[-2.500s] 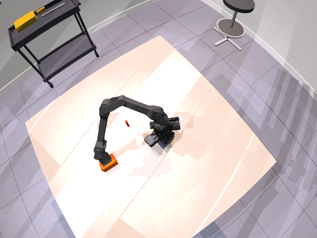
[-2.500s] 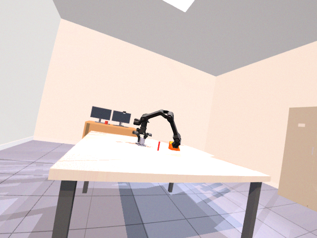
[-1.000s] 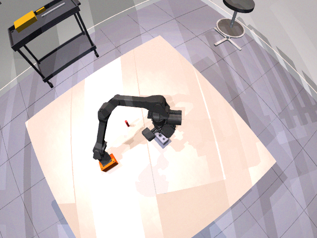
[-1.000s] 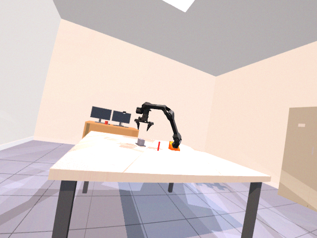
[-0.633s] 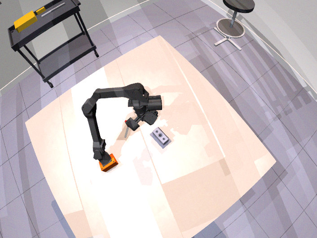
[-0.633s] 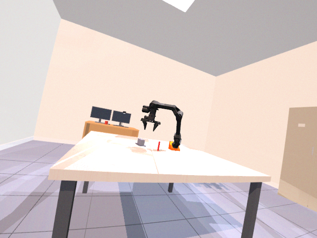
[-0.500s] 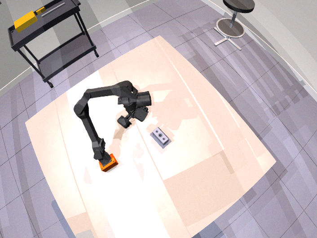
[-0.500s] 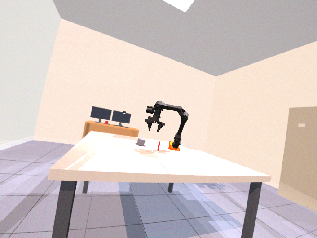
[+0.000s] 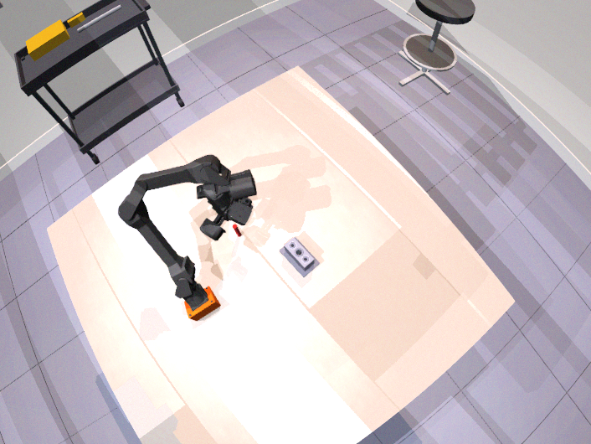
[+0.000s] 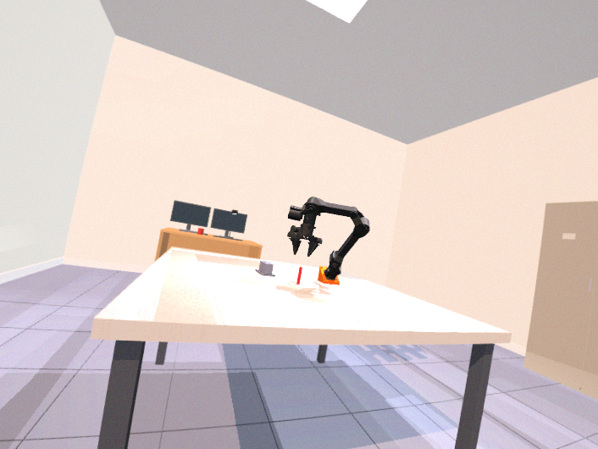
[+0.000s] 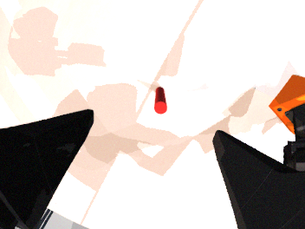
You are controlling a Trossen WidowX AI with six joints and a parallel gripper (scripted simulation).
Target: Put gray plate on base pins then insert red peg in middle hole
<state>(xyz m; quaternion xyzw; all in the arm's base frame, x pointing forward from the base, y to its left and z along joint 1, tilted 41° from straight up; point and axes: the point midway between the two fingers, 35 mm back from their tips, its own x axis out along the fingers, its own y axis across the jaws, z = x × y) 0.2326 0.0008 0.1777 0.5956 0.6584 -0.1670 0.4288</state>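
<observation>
Now: the red peg 90 mm below my gripper tip and 10 mm behind it. Round my gripper tip: flat base: 180 mm to the right, 120 mm below, 110 mm ahead; gray plate: 180 mm to the right, 110 mm ahead, 90 mm below.
</observation>
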